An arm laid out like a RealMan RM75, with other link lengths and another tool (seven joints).
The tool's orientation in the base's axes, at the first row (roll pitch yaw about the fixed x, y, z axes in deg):
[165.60, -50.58, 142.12]
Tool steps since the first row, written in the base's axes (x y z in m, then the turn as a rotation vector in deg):
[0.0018, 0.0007, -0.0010, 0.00, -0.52, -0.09]
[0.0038, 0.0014, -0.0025, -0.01, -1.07, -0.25]
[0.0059, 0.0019, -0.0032, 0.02, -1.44, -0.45]
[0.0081, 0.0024, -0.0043, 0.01, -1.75, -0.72]
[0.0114, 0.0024, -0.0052, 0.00, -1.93, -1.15]
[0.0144, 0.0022, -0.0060, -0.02, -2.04, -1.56]
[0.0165, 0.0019, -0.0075, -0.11, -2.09, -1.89]
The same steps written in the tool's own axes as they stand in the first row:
[-0.0014, 0.0016, 0.0003, -0.27, -0.35, -0.29]
[-0.0033, 0.0033, 0.0008, -0.61, -0.74, -0.54]
[-0.0047, 0.0051, 0.0006, -0.92, -0.99, -0.68]
[-0.0064, 0.0069, 0.0007, -1.24, -1.24, -0.71]
[-0.0088, 0.0092, -0.0002, -1.64, -1.43, -0.56]
[-0.0110, 0.0112, -0.0012, -1.99, -1.58, -0.37]
[-0.0133, 0.0124, -0.0014, -2.22, -1.73, -0.16]

